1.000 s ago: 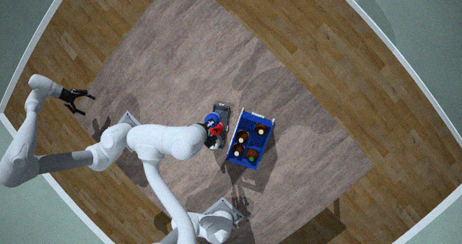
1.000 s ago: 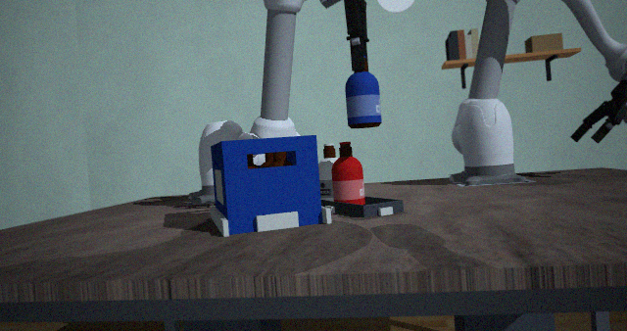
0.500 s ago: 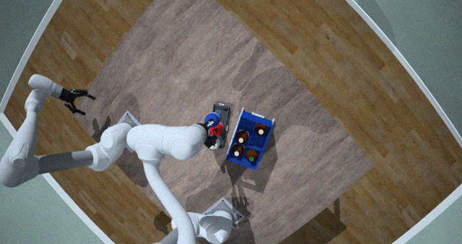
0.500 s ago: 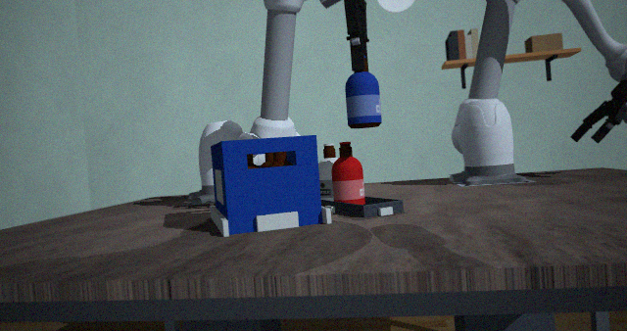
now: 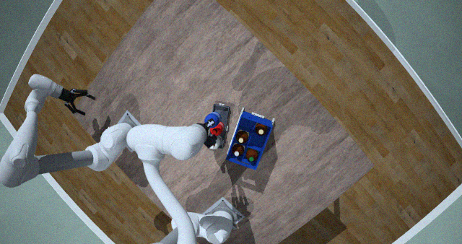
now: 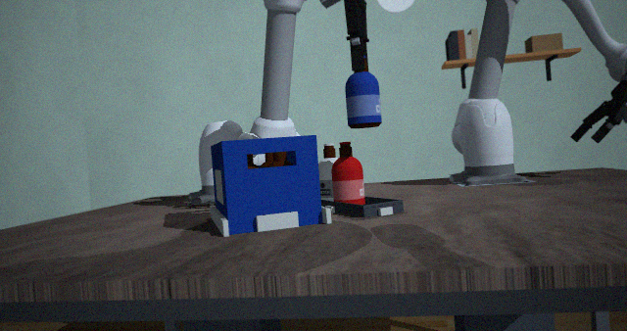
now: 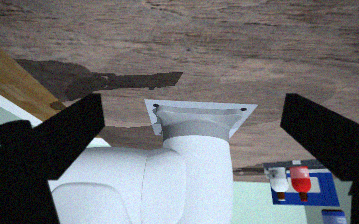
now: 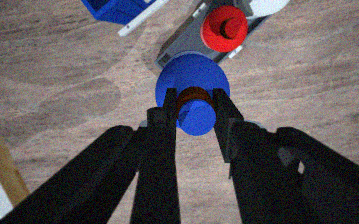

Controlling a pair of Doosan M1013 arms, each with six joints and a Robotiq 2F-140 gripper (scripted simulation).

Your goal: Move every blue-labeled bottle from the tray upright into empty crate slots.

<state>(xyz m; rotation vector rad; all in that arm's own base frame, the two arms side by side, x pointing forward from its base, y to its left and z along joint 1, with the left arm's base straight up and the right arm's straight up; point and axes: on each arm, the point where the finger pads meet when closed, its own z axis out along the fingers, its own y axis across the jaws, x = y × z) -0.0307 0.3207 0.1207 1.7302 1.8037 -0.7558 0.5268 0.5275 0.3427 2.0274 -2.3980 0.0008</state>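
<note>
The blue-labeled bottle lies 80 mm below my right hand. Round my right hand: white bottle (260 mm below, 150 mm behind, 90 mm to the right); red bottle (260 mm below, 70 mm behind, 50 mm to the right); dark tray (330 mm below, 70 mm behind, 50 mm to the right).
</note>
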